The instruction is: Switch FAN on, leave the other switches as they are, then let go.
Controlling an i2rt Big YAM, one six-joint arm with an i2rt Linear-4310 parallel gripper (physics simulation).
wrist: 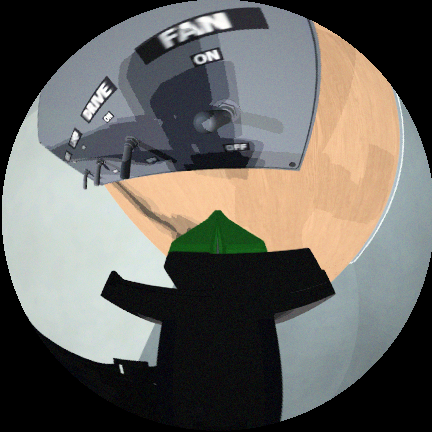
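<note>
The FAN switch lever sits between its ON label and OFF label, under the big FAN label. It looks short, with its rounded end towards the camera, and is tipped up to the ON side, unlike the neighbouring levers. The DRIVE lever hangs down at the left, and two smaller levers beyond it also hang down. My gripper, with green fingertips, is shut and empty. It is below the FAN lever in the view, apart from it.
The grey switch panel fills the upper part of the view, its lower edge above my fingertips. A wooden table top lies behind and below it, with its rounded edge at the right. A dark shadow crosses the wood left of my fingers.
</note>
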